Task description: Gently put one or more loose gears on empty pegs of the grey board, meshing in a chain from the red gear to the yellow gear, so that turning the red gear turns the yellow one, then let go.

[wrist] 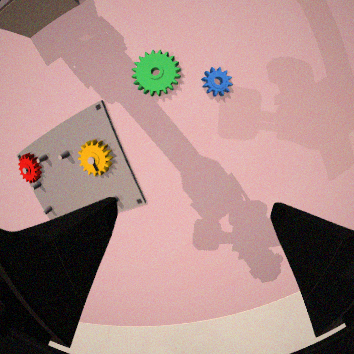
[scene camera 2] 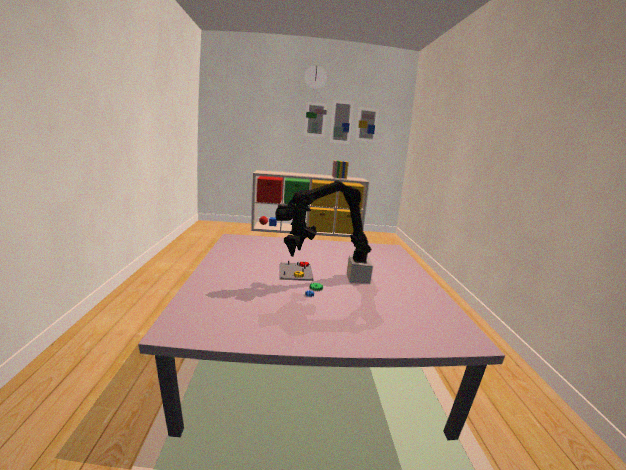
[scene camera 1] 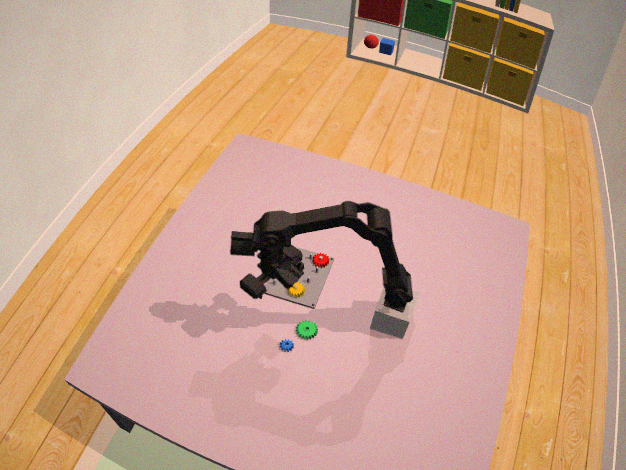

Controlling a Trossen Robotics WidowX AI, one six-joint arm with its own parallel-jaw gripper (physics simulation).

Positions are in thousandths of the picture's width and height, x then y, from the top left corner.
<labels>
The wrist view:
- my gripper: 561, 589
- green gear: 405, 202, on the table
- grey board: 185, 527
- yellow gear: 261, 419
</labels>
